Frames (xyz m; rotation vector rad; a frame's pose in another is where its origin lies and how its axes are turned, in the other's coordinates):
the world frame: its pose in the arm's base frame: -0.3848 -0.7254 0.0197 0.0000 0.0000 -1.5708
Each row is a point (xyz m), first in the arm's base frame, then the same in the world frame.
Working: the arm's base frame: its pose in the world frame: -0.7254 0.3848 -0.0197 0.0000 0.0000 1.5708

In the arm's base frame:
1: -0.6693 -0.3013 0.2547
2: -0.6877 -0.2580 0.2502
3: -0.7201 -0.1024 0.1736
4: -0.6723 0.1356 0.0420
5: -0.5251 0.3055 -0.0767
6: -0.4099 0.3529 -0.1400
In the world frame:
1: -0.4241 -0.2845 0.2350
2: -0.4674 -0.3029 0.2305
3: -0.6230 -0.3353 0.1539
4: -0.8610 -0.2875 0.0223
5: -1.0309 -0.1403 -0.0964
6: -1.0783 -0.0251 -0.1597

